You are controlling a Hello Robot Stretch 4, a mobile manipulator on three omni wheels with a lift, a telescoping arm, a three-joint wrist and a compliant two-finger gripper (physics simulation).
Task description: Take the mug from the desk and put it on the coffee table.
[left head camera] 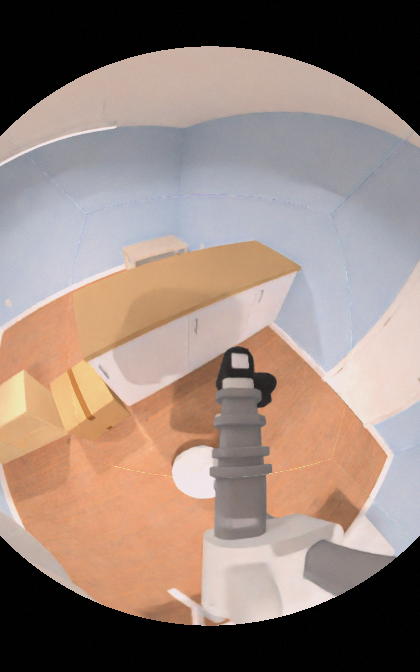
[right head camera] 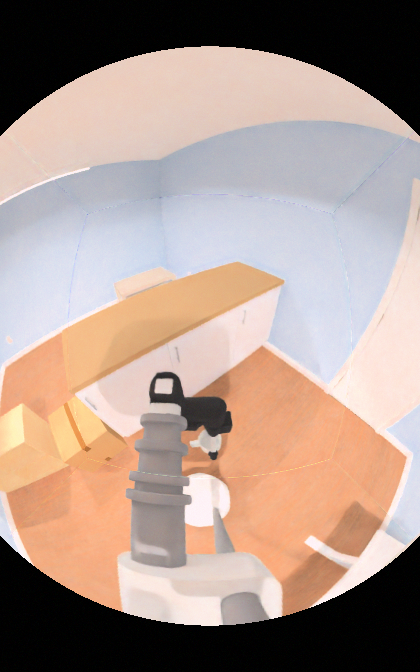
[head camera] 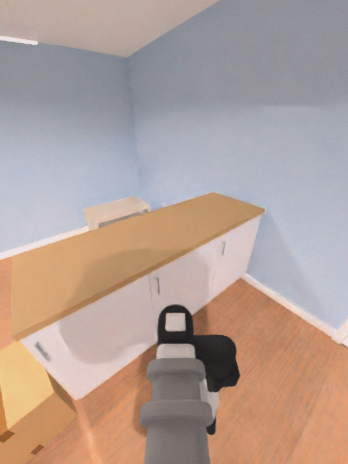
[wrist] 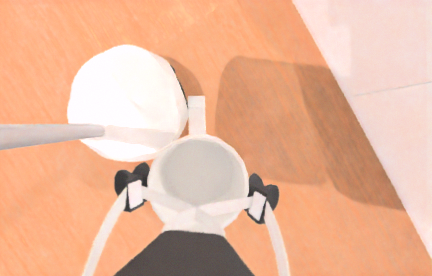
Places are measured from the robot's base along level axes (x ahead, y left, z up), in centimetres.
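Pixels of known places: gripper, fingertip midpoint: (head camera: 206, 401) (wrist: 198, 183); robot's base, origin of the base link: (wrist: 138, 107).
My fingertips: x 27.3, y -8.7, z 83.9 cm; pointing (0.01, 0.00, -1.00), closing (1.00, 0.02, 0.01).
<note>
For each thing: its top centre in the pictures, then the offset to it from my fingertips. "spot": a spot on its surface instead. Level surfaces: height alone.
- white mug, surface spot: (wrist: 200, 170) spot: dy +0.7, dx +0.1, dz -3.1 cm
- low pale table, its level: dz -41.6 cm
- cardboard box, surface spot: (head camera: 25, 380) spot: dy +90.2, dx +19.1, dz -46.0 cm
A white mug (right head camera: 208, 442) (wrist: 200, 170) is held between the two fingertips of my gripper (wrist: 198, 183), which is shut on it. In the wrist view its open rim faces the camera and its handle points to the top of the view. The mug is held above the wood floor. A low pale table (head camera: 117, 207) (left head camera: 155, 245) (right head camera: 145, 281), possibly the coffee table, shows partly behind a long cabinet near the room's corner. Its lower part is hidden. The desk top does not show clearly in these views.
The long cabinet (head camera: 130, 242) (left head camera: 170, 300) (right head camera: 150, 325) has a brown top and white doors, and stands ahead of the arm. A cardboard box (head camera: 25, 380) (left head camera: 87, 397) stands at its left end. A pale yellow box-like unit (left head camera: 25, 415) (right head camera: 25, 445) is farther left. Walls enclose the corner.
</note>
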